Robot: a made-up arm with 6 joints.
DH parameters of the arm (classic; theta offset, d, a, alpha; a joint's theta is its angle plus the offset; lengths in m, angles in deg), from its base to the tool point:
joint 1: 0 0.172 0 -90
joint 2: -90 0 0.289 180
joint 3: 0 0 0 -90
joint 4: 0 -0.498 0 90
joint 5: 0 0.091 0 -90
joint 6: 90 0 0 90
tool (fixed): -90 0 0 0
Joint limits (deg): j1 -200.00..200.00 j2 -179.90..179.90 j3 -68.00..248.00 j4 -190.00..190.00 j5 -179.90..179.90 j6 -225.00..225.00
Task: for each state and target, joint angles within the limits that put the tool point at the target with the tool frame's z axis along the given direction. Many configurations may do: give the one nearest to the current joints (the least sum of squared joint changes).
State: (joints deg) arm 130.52 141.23 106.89 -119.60 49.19 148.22
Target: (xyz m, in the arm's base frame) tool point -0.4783 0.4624 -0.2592 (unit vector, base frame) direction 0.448 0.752 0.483
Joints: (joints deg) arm 129.30 125.20 98.79 -148.10 49.29 93.95
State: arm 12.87 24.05 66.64 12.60 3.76 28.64
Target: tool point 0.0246 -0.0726 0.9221 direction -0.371 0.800 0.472
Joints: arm 5.16 -22.77 46.22 35.03 -21.62 25.03
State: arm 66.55 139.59 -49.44 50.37 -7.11 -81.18
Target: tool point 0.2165 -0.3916 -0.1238 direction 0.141 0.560 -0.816
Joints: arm 108.94 168.14 -15.81 31.39 47.02 -42.52
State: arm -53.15 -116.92 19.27 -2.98 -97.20 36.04
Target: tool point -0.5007 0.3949 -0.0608 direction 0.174 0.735 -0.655
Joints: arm -44.74 -152.58 31.09 -37.76 -76.78 63.46
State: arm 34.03 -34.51 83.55 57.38 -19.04 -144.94
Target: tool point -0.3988 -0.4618 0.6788 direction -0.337 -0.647 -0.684
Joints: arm 48.21 -44.88 88.20 83.43 -14.20 -93.91
